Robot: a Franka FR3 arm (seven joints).
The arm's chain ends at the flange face. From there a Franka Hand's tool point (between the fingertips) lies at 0.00 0.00 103.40 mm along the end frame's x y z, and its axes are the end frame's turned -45 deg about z.
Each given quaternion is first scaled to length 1.
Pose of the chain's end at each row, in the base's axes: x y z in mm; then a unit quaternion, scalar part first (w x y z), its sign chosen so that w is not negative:
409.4 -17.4 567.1 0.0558 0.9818 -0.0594 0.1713
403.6 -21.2 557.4 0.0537 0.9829 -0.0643 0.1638
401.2 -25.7 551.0 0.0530 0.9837 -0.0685 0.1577
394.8 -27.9 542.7 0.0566 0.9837 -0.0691 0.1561
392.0 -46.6 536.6 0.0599 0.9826 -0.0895 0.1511
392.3 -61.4 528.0 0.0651 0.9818 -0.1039 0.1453
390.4 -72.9 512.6 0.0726 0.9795 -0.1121 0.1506
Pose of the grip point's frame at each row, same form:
443.5 -30.8 470.4 0.1171 0.9298 0.3209 0.1369
436.2 -34.3 460.1 0.1123 0.9327 0.3167 0.1308
432.5 -38.7 453.3 0.1093 0.9350 0.3132 0.1254
425.7 -41.6 445.0 0.1120 0.9353 0.3126 0.1226
421.6 -61.6 438.7 0.1132 0.9421 0.2933 0.1167
420.4 -77.7 429.8 0.1157 0.9468 0.2797 0.1093
419.2 -91.1 415.0 0.1247 0.9479 0.2713 0.1114

